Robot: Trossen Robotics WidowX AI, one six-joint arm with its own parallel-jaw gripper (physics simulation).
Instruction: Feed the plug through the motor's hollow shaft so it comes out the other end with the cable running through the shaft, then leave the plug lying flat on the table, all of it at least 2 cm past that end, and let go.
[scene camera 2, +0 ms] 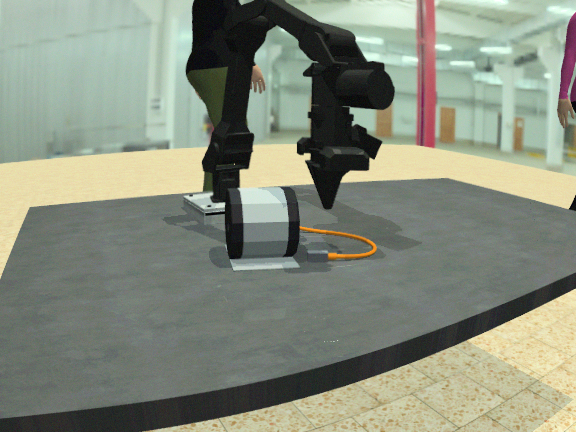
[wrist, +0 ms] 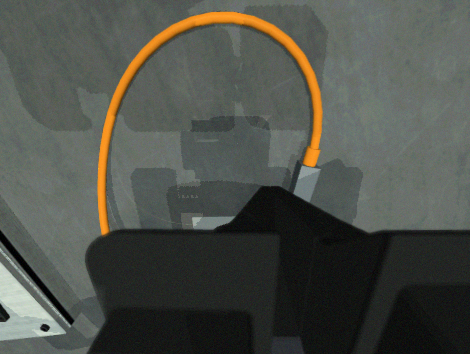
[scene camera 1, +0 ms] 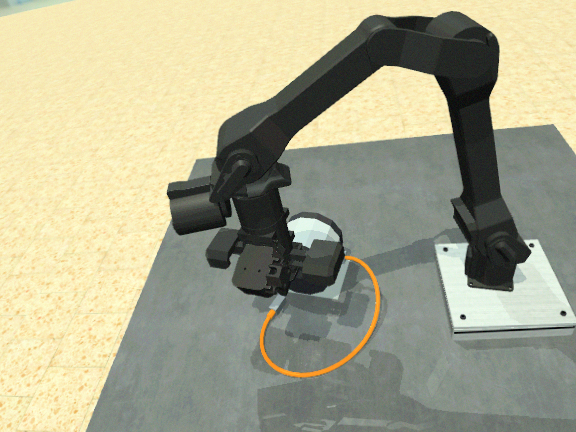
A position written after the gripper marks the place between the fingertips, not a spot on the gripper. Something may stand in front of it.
The gripper shows in scene camera 2 (327, 208), in the wrist view (269, 195) and in scene camera 1 (284, 293).
